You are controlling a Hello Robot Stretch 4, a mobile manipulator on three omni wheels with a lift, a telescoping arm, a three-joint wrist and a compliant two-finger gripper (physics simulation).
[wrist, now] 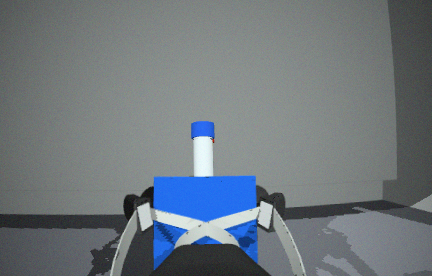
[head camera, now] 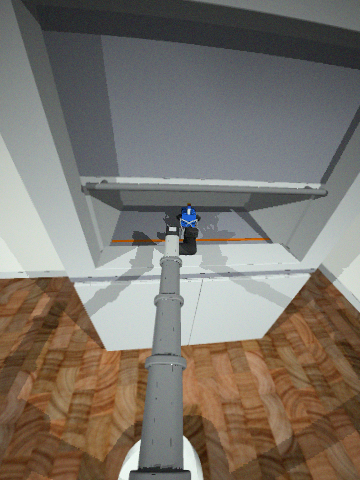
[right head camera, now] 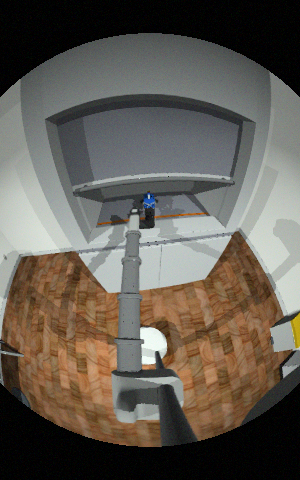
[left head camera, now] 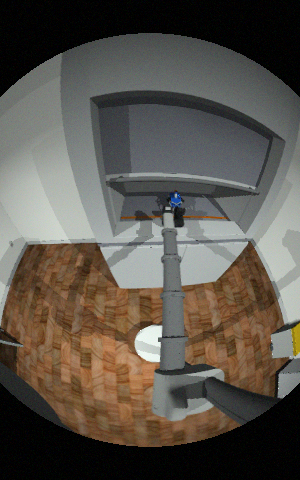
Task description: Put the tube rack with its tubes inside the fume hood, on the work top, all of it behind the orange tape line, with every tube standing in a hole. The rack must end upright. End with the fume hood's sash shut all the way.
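Places are measured from the robot's base along level axes (x ahead, y left, z up), in millimetres.
Where they show: gripper, fingertip midpoint: (wrist: 205, 200) (head camera: 188, 215) (right head camera: 148, 199) (left head camera: 174, 198); robot's base, origin of the base link: (right head camera: 146, 344) (left head camera: 154, 342).
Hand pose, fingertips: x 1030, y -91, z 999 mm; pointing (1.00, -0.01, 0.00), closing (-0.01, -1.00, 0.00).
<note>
Each offset is from my fingertips to the top centre of the thing. "spot": to the spot under its first point.
The blue tube rack @(dx +17, dy +0, dz +29 mm) (head camera: 189, 223) (left head camera: 175, 202) (right head camera: 149, 204) (wrist: 205, 187) is upright inside the fume hood, beyond the orange tape line (head camera: 235, 240) (left head camera: 135, 218) (right head camera: 185, 215) in the head view. A white tube with a blue cap @(dx -28, dy +1, dz +75 mm) (wrist: 203, 157) stands upright in it; a speck of red shows behind it. Other tubes are hidden or too small to tell. My gripper (head camera: 189, 218) (wrist: 205, 200) is shut on the rack, a fingertip on each side. The rack's bottom is hidden, so I cannot tell whether it touches the work top. The sash @(spot: dx -318, dy -40, dz +293 mm) (head camera: 210, 189) (right head camera: 150, 183) is partly raised, above the rack and wrist.
My extended arm (head camera: 167, 325) (left head camera: 172, 280) (right head camera: 131, 275) reaches through the opening under the sash. The hood's side walls stand left and right, and its back wall (wrist: 300, 100) rises beyond the rack. White cabinet doors (head camera: 235, 310) are below. A grey and yellow object (left head camera: 286, 342) stands at the right.
</note>
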